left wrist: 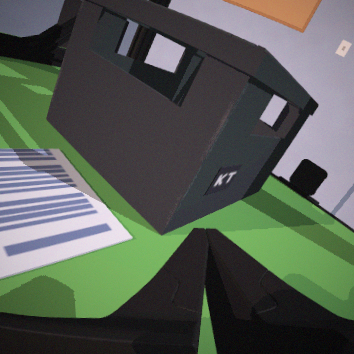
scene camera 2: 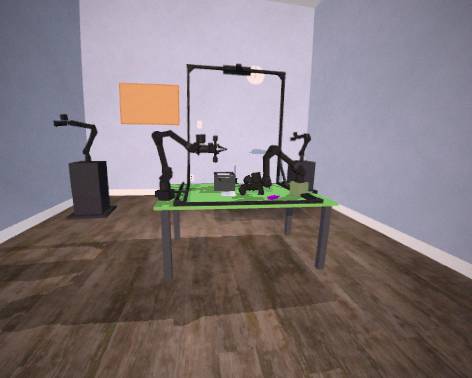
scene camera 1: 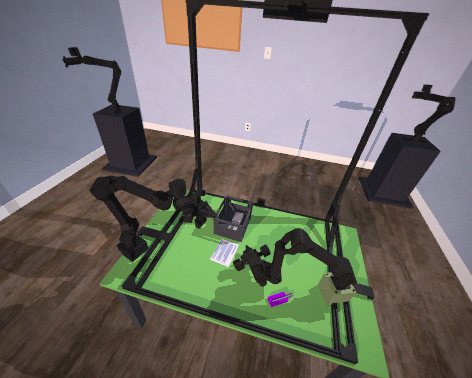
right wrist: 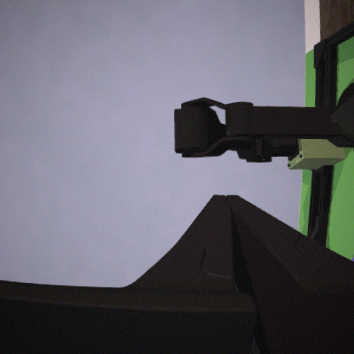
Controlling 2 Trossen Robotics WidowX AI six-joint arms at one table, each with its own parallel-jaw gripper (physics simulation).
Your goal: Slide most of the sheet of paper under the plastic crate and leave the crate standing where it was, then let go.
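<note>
The white sheet with blue bars (scene camera 1: 224, 253) (scene camera 2: 228, 193) (left wrist: 50, 200) lies flat on the table, a narrow gap in front of the crate. The dark grey crate (scene camera 1: 229, 230) (scene camera 2: 224, 183) (left wrist: 135, 125) stands upright, with a KT label on one side. My left gripper (scene camera 1: 244, 248) (left wrist: 203, 238) is shut and empty, low to the right of the sheet in scene camera 1; its fingertips point at the crate's near bottom corner in the left wrist view. My right gripper (scene camera 1: 214, 214) (scene camera 2: 226, 148) (right wrist: 223, 206) is shut and empty, high above the table near the crate.
A purple object (scene camera 1: 278, 299) (scene camera 2: 273, 197) lies on the green table toward the front. A pale green box (scene camera 1: 336, 291) (scene camera 2: 299, 188) (right wrist: 317, 154) sits at the left arm's base. Black frame rails (scene camera 1: 240, 322) run along the table's edges, with posts rising at the back.
</note>
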